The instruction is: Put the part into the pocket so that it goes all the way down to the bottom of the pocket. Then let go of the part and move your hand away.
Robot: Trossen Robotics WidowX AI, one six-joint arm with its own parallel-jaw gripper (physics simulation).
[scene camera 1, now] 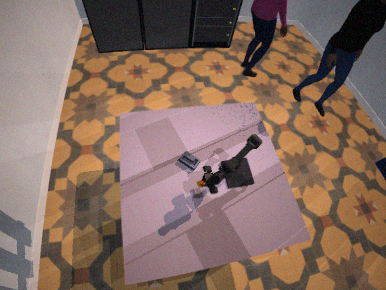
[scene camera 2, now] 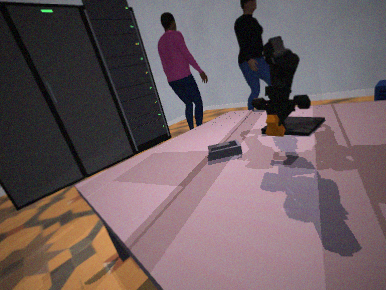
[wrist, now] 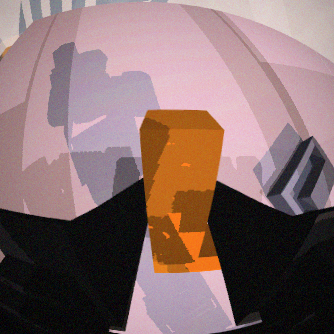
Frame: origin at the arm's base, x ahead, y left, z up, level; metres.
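Where they show: gripper, fingertip midpoint: (scene camera 1: 201, 183) (scene camera 2: 274, 125) (wrist: 176, 184).
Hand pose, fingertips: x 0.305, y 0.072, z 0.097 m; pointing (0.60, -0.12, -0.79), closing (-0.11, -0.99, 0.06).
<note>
After its pixels a point has its place.
The orange part (scene camera 1: 201, 183) @[x 0.314, y 0.080, z 0.137 m] (scene camera 2: 275, 126) @[x 0.320, y 0.080, z 0.099 m] (wrist: 182, 165) @[x 0.306, y 0.073, z 0.130 m] is a long block with bevelled corners. My gripper (scene camera 1: 204, 180) @[x 0.305, y 0.072, z 0.097 m] (scene camera 2: 276, 117) (wrist: 176, 184) @[x 0.305, y 0.072, z 0.097 m] is shut on it, with one black finger on each side. The part is held above the table, in front of the arm's base. The grey block with the pocket (scene camera 1: 188, 161) @[x 0.301, y -0.159, z -0.018 m] (scene camera 2: 224, 150) @[x 0.330, y -0.135, z 0.007 m] (wrist: 291, 169) @[x 0.318, y -0.117, z 0.003 m] lies on the table, apart from the part, up and left of the gripper in scene camera 1 and at the right edge in the wrist view. Its slot faces up and the pocket's bottom cannot be made out.
The arm's dark base plate (scene camera 1: 242, 176) @[x -0.047, y 0.102, z -0.007 m] (scene camera 2: 306, 125) @[x 0.005, y 0.123, z -0.008 m] is on the pink table (scene camera 1: 150, 225) @[x 0.709, y 0.196, z -0.023 m] (scene camera 2: 200, 225) @[x 0.708, y -0.012, z -0.024 m], behind the gripper in scene camera 2. Arm shadows fall across the table. Two people and dark cabinets (scene camera 1: 117, 25) (scene camera 2: 55, 100) stand beyond the table.
</note>
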